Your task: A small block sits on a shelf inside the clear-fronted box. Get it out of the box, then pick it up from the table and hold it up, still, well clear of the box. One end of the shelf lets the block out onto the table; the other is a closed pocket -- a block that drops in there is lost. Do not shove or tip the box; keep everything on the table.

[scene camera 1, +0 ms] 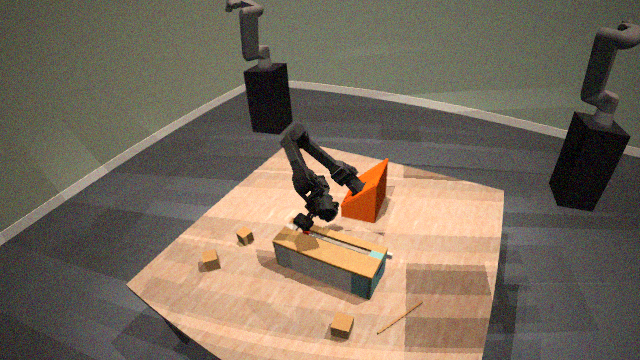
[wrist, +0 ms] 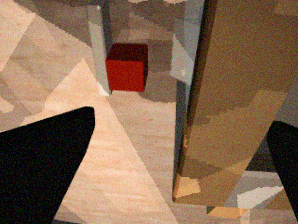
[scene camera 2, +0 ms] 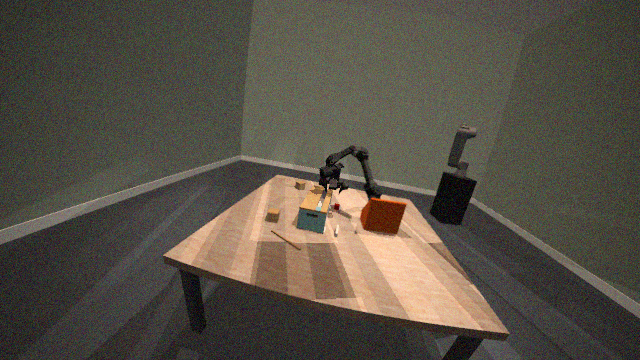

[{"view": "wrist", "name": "my gripper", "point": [182, 123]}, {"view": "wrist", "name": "long box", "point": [229, 68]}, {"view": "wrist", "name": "red block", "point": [127, 63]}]
